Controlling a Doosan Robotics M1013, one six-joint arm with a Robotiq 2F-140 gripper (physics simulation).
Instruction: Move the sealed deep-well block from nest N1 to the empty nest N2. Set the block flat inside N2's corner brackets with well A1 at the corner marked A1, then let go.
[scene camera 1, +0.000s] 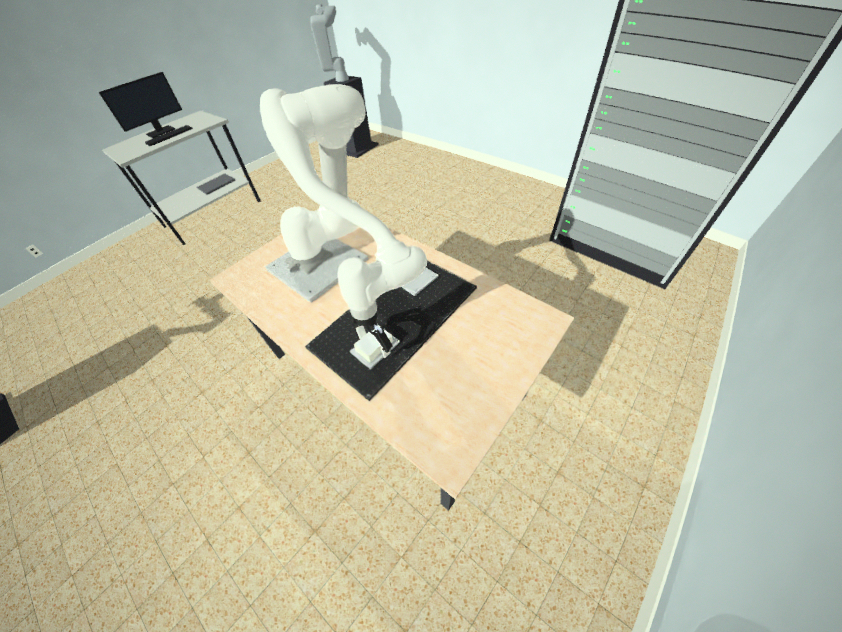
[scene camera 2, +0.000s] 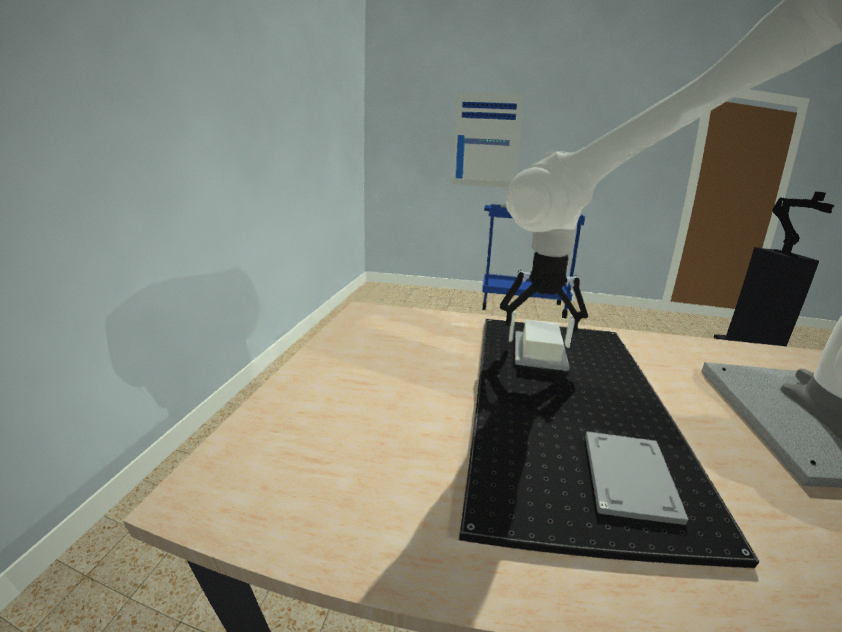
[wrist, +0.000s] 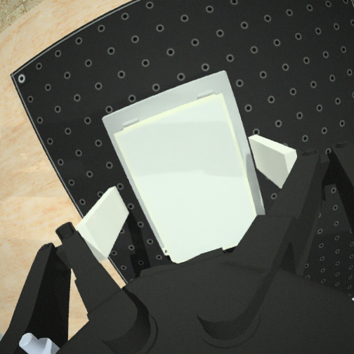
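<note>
The sealed deep-well block, pale with a flat top, sits on nest N1, a light grey plate. My gripper is open, its white finger pads standing on opposite long sides of the block with gaps in the wrist view. The gripper body hides the block's near end there. Nest N2 is an empty light grey plate with corner brackets. A small mark shows at its near left corner in scene camera 2; its lettering is too small to read.
Both nests are on a black perforated board on the wooden table. The arm's grey base plate is beside the board. A blue cart stands beyond the table.
</note>
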